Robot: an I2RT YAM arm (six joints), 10 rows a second.
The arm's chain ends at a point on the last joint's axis. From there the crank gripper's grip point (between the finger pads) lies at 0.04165 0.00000 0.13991 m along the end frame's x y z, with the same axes.
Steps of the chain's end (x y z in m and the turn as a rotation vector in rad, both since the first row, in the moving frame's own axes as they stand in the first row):
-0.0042, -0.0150, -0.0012, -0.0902, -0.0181, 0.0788
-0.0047, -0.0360, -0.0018, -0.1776, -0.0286, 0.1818
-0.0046, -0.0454, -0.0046, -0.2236, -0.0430, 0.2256
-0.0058, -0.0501, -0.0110, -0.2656, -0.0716, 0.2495
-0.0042, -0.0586, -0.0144, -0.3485, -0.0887, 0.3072
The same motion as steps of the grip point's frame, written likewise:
-0.0074, 0.0008, -0.0012, -0.0902, -0.0181, 0.0788
-0.0116, -0.0042, -0.0035, -0.1776, -0.0286, 0.1818
-0.0151, -0.0059, -0.0075, -0.2236, -0.0430, 0.2256
-0.0216, -0.0045, -0.0147, -0.2656, -0.0716, 0.2495
-0.0256, -0.0006, -0.0219, -0.3485, -0.0887, 0.3072

